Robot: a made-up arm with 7 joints.
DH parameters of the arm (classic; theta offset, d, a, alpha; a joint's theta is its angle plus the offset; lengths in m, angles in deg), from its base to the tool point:
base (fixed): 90 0.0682 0 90
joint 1: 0 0.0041 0.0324 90
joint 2: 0 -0.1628 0.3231 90
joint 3: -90 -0.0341 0.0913 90
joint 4: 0 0.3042 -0.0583 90
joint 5: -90 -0.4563 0.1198 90
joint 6: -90 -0.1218 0.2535 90
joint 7: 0 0.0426 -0.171 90
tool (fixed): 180 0.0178 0 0
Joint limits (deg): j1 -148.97..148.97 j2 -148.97..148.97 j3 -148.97..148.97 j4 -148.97..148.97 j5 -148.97..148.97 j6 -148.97..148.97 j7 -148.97..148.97
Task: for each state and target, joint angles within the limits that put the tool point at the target. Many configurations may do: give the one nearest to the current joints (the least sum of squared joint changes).
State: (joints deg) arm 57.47 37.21 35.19 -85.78 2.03 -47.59 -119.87
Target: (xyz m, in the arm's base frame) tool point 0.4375 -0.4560 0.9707
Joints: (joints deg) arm 47.49 50.53 48.57 -99.47 0.21 -55.79 -106.16
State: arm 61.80 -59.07 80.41 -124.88 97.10 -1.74 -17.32
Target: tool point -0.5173 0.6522 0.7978
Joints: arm 23.93 -50.55 104.40 -122.22 96.54 -0.14 -21.68
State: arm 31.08 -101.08 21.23 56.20 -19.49 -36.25 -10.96
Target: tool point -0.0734 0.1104 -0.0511
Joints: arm 49.32 -80.97 9.22 80.81 -40.12 -59.07 -3.28
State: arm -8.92 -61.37 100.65 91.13 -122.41 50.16 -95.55
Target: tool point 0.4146 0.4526 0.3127
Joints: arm -27.57 -72.05 73.56 93.47 -107.78 48.18 -89.77
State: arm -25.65 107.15 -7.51 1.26 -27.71 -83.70 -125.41
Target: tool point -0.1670 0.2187 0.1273
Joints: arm -12.20 80.03 -10.97 11.52 -20.59 -120.61 -133.19
